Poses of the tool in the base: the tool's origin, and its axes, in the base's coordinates. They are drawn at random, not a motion.
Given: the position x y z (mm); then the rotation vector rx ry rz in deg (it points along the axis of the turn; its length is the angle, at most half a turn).
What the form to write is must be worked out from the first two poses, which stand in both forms.
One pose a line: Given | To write
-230 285 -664 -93.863 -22.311 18.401 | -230 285 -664 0.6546 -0.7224 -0.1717 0.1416
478 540 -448 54.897 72.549 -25.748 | 478 540 -448 0.6785 0.4265 0.5637 -0.2001
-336 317 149 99.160 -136.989 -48.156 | -336 317 149 0.0363 0.5636 -0.7786 -0.2737
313 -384 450 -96.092 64.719 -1.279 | 313 -384 450 0.5309 -0.7028 0.4734 -0.0094
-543 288 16 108.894 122.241 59.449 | -543 288 16 0.0509 0.6244 0.7009 0.3409
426 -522 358 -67.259 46.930 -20.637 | 426 -522 358 0.7398 -0.5351 0.3734 -0.1642
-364 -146 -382 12.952 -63.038 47.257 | -364 -146 -382 0.7669 0.1041 -0.5067 0.3798
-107 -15 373 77.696 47.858 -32.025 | -107 -15 373 0.6645 0.6004 0.3698 -0.2475
